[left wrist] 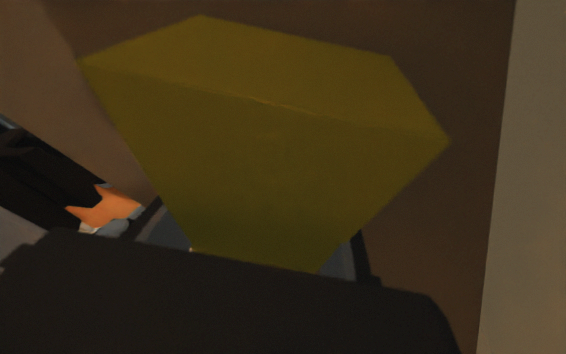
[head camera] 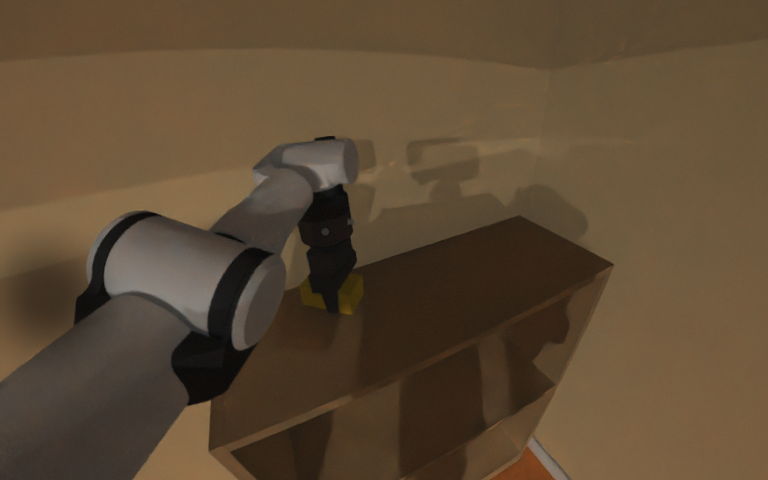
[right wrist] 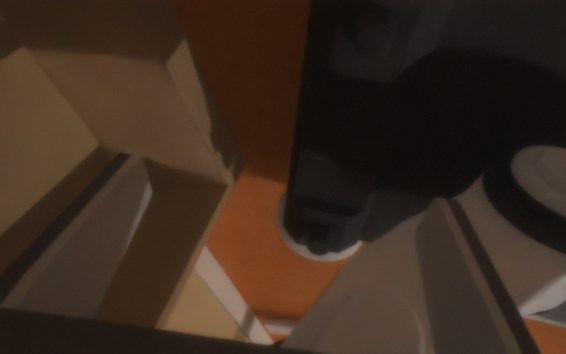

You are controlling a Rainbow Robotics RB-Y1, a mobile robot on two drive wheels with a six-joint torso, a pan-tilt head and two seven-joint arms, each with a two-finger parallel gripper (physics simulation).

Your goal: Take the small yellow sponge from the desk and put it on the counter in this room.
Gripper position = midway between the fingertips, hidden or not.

my right gripper: right wrist 285, 194; not seen in the left wrist view (hidden by a small yellow sponge); not seen in the head camera view (out of frame)
small yellow sponge: left wrist 266, 147; head camera 349, 295; not seen in the right wrist view (out of frame)
